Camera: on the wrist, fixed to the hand. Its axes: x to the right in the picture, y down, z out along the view.
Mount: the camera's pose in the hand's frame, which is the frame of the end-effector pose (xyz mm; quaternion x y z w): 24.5 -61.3 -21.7 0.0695 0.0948 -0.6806 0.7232
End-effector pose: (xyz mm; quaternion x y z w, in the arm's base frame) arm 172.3 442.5 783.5 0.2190 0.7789 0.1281 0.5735
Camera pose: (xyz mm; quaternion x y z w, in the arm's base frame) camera 133.8 402.2 742.1 -0.3440 0.7756 -0.3311 0.4129
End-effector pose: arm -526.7 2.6 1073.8 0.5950 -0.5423 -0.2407 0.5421
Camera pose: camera -476.9 -22.1 1032.1 0.8599 0.0474 -0.4489 0.2383
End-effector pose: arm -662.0 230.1 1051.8 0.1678 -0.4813 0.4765 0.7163
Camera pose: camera -596.7 228.0 1075.6 0.4535 -0.1328 -0.0936 0.8763
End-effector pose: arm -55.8 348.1 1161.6 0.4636 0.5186 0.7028 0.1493
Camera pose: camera -102.8 377.8 1119.9 -0.0739 0.7535 0.4145 0.5049
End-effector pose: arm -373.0 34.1 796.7 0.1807 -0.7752 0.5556 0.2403
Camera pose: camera -355.8 34.9 864.0 0.6223 -0.3762 0.3093 0.6128
